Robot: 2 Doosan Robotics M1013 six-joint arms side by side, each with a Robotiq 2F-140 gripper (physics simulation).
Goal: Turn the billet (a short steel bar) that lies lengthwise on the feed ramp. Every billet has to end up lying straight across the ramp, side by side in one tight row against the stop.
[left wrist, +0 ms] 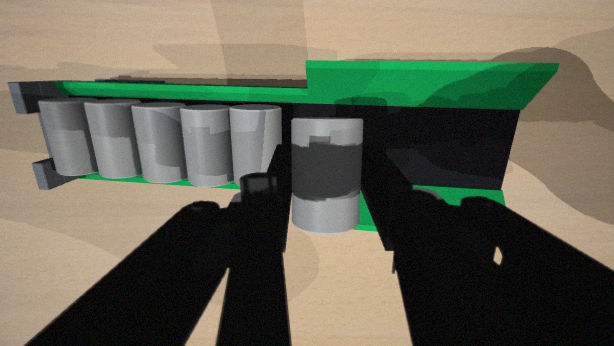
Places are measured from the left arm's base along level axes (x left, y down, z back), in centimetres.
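Pixels of known places: left gripper, between the fingertips: (326, 166).
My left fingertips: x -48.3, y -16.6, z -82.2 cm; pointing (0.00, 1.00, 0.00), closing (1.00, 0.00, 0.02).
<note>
For each thing: its top centre in the pictures, then the offset to it from my left fingertips. "*": a spot on its surface instead.
- light grey steel billet, centre of its top: (328, 186) dx +0.0, dy -2.4, dz -0.3 cm
- feed ramp, a spot on its surface: (460, 145) * dx +11.2, dy +7.1, dz -0.4 cm
- grey stop, a spot on its surface: (19, 97) * dx -23.5, dy +7.6, dz +3.0 cm
- row's rightmost billet, centre of its top: (252, 151) dx -5.2, dy +5.2, dz -0.6 cm
- low green rim, a spot on its surface: (200, 90) * dx -9.8, dy +8.8, dz +3.6 cm
My left gripper (326, 166) is shut on a light grey steel billet (326, 212), with one black finger on each side of it. The held billet points across the feed ramp (460, 145), parallel to the billets in the row. Its near end overlaps the ramp's near green side in the view; whether it touches the ramp floor I cannot tell. Several other billets (161, 142) lie straight across the ramp, side by side, in a row against the grey stop (19, 97) at the left end. A finger stands between the held billet and the row's rightmost billet (250, 135). My right gripper does not show.
A tall flared green side wall (400, 82) runs along the far side of the ramp's right half. A low green rim (200, 90) runs along the far side beside the row. The ramp stands on a light wooden table top (125, 280) with shadows across it.
</note>
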